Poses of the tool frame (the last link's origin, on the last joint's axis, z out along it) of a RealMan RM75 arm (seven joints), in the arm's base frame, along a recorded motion.
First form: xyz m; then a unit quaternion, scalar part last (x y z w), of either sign.
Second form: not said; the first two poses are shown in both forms.
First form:
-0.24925 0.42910 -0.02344 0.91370 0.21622 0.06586 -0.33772
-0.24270 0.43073 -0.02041 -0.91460 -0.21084 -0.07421 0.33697
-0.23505 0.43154 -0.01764 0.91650 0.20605 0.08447 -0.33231
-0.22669 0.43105 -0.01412 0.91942 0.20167 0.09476 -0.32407
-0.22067 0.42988 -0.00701 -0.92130 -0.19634 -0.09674 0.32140
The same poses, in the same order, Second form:
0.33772 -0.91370 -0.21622 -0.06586 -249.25 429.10 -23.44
0.33697 -0.91460 -0.21084 -0.07421 -242.70 430.73 -20.41
0.33231 -0.91650 -0.20605 -0.08447 -235.05 431.54 -17.64
0.32407 -0.91942 -0.20167 -0.09476 -226.69 431.05 -14.12
0.32140 -0.92130 -0.19634 -0.09674 -220.67 429.88 -7.01

